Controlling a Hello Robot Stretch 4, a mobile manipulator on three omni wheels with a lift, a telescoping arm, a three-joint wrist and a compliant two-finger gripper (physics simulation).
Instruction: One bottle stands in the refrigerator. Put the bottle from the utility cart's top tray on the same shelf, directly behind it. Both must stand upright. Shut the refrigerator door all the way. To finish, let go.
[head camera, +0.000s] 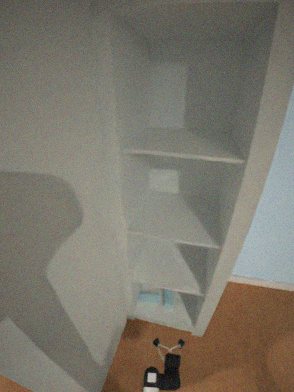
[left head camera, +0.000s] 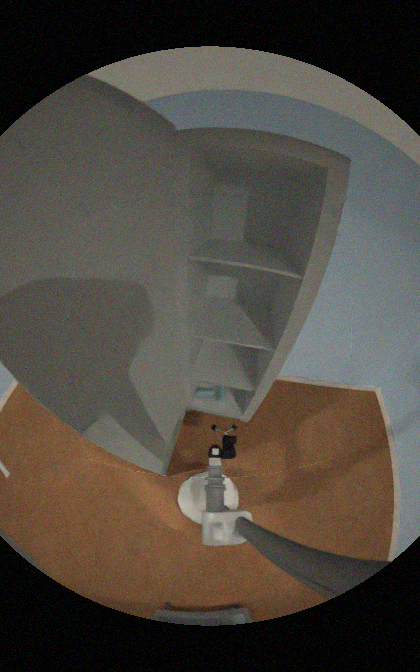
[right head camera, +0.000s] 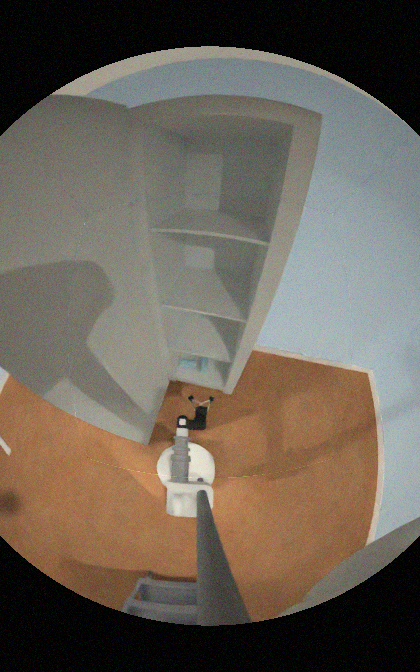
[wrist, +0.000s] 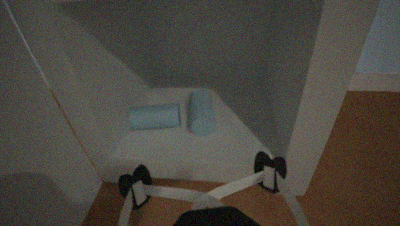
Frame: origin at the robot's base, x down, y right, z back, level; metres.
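Seen in the pictures: gripper, fingertip midpoint: (head camera: 168, 340) (left head camera: 223, 425) (wrist: 202, 172).
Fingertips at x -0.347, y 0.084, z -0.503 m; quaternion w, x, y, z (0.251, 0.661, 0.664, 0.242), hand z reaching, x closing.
Pixels of each thing's top centre, then the offset from my fingertips to it.
- left bottle, middle of its top: (wrist: 153, 107) (head camera: 149, 295) (left head camera: 204, 390) dx +0.178, dy -0.124, dz -0.378 m
- right bottle, middle of its top: (wrist: 201, 101) (head camera: 168, 295) (left head camera: 221, 390) dx +0.178, dy +0.016, dz -0.381 m
The refrigerator (head camera: 257, 150) (left head camera: 315, 265) (right head camera: 285, 225) (wrist: 325, 100) stands open, its door (head camera: 50, 125) (left head camera: 90, 225) (right head camera: 65, 200) swung out at left. Two light blue bottles are on its bottom floor. The left bottle (head camera: 150, 298) (wrist: 154, 116) lies on its side, crosswise. The right bottle (head camera: 168, 298) (wrist: 202, 112) appears to lie front to back beside it, a small gap between them. My gripper (head camera: 169, 343) (left head camera: 224, 428) (right head camera: 201, 398) (wrist: 202, 172) is open and empty, in front of the refrigerator, apart from both bottles. Part of the utility cart (left head camera: 205, 617) (right head camera: 165, 609) shows at the bottom edge.
Three shelves divide the refrigerator above the bottles; no bottle shows on them. The refrigerator's right side wall and the open door flank the opening. A blue wall (head camera: 270, 225) (right head camera: 350, 275) stands to the right. My arm (left head camera: 215, 492) (right head camera: 181, 460) reaches over the wooden floor.
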